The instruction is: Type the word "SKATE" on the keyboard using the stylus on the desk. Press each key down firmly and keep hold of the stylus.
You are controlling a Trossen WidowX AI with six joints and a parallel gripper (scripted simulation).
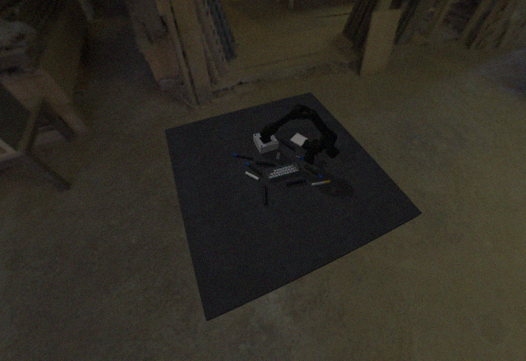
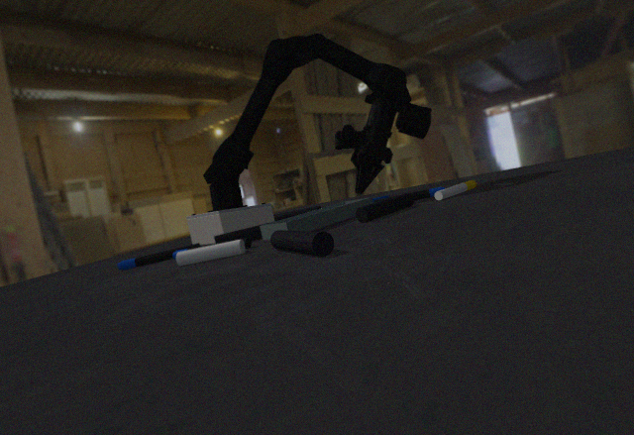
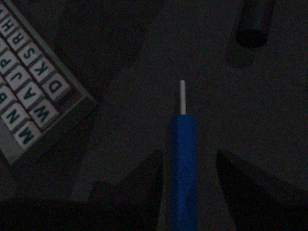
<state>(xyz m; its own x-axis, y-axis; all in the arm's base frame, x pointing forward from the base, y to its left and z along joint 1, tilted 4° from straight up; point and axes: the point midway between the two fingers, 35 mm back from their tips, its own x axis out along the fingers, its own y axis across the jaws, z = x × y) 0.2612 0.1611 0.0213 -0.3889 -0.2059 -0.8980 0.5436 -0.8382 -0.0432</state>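
My gripper tip is 1 cm past the blue stylus, 1 cm to the left of it and 3 cm above it. Round my gripper tip: white pad (16 cm behind, 9 cm to the left, 3 cm below); yellow-tipped marker (21 cm ahead, 2 cm to the right, 3 cm below).
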